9 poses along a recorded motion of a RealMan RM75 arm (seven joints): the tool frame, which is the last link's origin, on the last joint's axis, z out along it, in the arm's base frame.
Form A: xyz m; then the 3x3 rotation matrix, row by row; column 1 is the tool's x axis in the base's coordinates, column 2 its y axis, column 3 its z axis. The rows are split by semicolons.
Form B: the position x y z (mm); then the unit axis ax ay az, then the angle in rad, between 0 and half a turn. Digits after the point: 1 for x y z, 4 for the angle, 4 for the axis.
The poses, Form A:
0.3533 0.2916 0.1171; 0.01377 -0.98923 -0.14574; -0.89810 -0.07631 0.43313; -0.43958 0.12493 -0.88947
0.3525 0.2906 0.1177; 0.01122 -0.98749 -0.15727; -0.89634 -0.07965 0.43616; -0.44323 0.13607 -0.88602
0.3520 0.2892 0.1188; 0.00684 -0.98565 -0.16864; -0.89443 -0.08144 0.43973; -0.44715 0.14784 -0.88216
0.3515 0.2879 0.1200; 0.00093 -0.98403 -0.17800; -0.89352 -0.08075 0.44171; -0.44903 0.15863 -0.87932
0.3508 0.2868 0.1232; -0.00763 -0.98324 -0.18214; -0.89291 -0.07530 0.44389; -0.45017 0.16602 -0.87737
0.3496 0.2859 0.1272; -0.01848 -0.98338 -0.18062; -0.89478 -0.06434 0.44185; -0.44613 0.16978 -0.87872
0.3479 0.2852 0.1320; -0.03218 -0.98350 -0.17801; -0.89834 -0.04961 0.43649; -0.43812 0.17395 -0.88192
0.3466 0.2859 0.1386; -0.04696 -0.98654 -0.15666; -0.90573 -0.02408 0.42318; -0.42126 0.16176 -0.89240
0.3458 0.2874 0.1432; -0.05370 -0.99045 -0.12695; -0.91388 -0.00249 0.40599; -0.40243 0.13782 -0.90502
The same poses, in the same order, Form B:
353.3 291.6 117.1 -0.7077 0.6748 0.2093 2.9221
352.5 290.6 117.7 -0.7070 0.6738 0.2148 2.9278
352.0 289.2 118.8 -0.7057 0.6733 0.2205 2.9333
351.5 287.9 120.0 -0.7038 0.6738 0.2250 2.9391
350.8 286.8 123.2 -0.7008 0.6760 0.2278 2.9420
349.6 285.9 127.2 -0.6970 0.6802 0.2270 2.9452
347.9 285.2 132.0 -0.6922 0.6859 0.2246 2.9508
346.6 285.9 138.6 -0.6868 0.6952 0.2123 2.9501
345.8 287.4 143.2 -0.6841 0.7027 0.1954 2.9443

